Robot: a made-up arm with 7 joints. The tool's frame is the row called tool. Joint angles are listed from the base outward.
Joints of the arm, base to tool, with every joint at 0 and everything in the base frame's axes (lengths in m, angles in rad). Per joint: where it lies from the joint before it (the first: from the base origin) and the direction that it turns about. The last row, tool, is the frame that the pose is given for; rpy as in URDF.
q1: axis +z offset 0 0 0.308
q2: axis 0 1 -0.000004 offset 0 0 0
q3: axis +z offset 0 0 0.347
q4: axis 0 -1 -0.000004 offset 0.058 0 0
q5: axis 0 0.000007 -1 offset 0.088 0 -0.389
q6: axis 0 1 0.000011 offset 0 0 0
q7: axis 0 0.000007 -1 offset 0.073 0 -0.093
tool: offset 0 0 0 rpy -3.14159 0 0
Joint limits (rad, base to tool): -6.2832..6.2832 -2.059..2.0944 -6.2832..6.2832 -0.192..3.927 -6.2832..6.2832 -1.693..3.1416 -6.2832..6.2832
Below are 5 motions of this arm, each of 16 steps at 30 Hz.
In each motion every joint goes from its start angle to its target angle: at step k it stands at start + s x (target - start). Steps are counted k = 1, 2, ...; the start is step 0. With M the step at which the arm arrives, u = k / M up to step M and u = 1 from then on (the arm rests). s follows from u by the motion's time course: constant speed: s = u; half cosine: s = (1 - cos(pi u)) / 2; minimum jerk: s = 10 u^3 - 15 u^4 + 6 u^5.
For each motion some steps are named. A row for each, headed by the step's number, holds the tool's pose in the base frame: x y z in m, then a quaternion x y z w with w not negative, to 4 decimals.
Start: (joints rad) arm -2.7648 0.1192 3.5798 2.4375 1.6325 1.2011 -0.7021
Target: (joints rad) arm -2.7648 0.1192 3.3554 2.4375 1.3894 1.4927 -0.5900
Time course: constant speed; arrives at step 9
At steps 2, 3, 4, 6, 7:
2: 0.0867 0.2252 1.1083 -0.2751 -0.5652 -0.3874 0.6744
3: 0.0913 0.2232 1.1058 -0.2909 -0.5739 -0.3889 0.6594
4: 0.0961 0.2211 1.1031 -0.3074 -0.5819 -0.3898 0.6442
6: 0.1060 0.2164 1.0973 -0.3422 -0.5954 -0.3898 0.6136
7: 0.1112 0.2139 1.0942 -0.3604 -0.6009 -0.3890 0.5981

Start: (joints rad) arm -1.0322 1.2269 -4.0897 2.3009 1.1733 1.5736 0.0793
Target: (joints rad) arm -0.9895 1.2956 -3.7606 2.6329 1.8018 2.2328 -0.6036
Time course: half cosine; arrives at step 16
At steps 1, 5, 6, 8, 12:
1: 0.4974 -0.3531 0.8095 -0.1463 -0.3257 -0.0697 0.9315
5: 0.4612 -0.4006 0.8066 -0.0224 -0.4171 -0.1387 0.8980
6: 0.4470 -0.4204 0.8017 0.0315 -0.4483 -0.1683 0.8773
8: 0.4173 -0.4638 0.7832 0.1554 -0.5036 -0.2351 0.8167
12: 0.3720 -0.5358 0.7229 0.3878 -0.5485 -0.3526 0.6515

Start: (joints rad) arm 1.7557 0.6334 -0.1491 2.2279 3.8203 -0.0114 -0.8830
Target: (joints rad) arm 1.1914 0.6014 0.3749 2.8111 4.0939 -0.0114 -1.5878
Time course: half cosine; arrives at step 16
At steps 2, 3, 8, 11, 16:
2: -0.1129 0.7244 0.6056 -0.5705 0.3920 0.4490 0.5650
3: -0.1053 0.7235 0.6201 -0.5625 0.3863 0.4516 0.5749
8: -0.0214 0.6898 0.7537 -0.4752 0.3376 0.4583 0.6710
11: 0.0462 0.6381 0.8404 -0.4031 0.3084 0.4437 0.7386
16: 0.1027 0.5786 0.9036 -0.3385 0.2872 0.4201 0.7915

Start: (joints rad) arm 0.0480 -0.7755 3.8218 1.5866 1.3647 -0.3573 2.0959
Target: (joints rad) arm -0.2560 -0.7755 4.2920 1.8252 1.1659 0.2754 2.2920
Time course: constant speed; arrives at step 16
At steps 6, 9, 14, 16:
6: -0.6608 -0.2945 0.3909 0.8393 -0.0502 -0.3702 0.3949
9: -0.6688 -0.2992 0.4336 0.8053 -0.0328 -0.3619 0.4684
14: -0.6749 -0.2961 0.5121 0.7401 0.0062 -0.3468 0.5761
16: -0.6746 -0.2908 0.5452 0.7120 0.0254 -0.3405 0.6136

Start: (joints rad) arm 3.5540 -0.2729 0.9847 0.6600 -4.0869 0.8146 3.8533
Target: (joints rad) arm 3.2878 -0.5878 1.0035 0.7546 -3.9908 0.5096 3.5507
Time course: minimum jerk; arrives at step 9
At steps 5, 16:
5: -0.1131 -0.4222 0.4385 0.7058 -0.3898 0.2992 0.5103
16: -0.1408 -0.4052 0.4768 0.7000 -0.3800 0.1651 0.5817

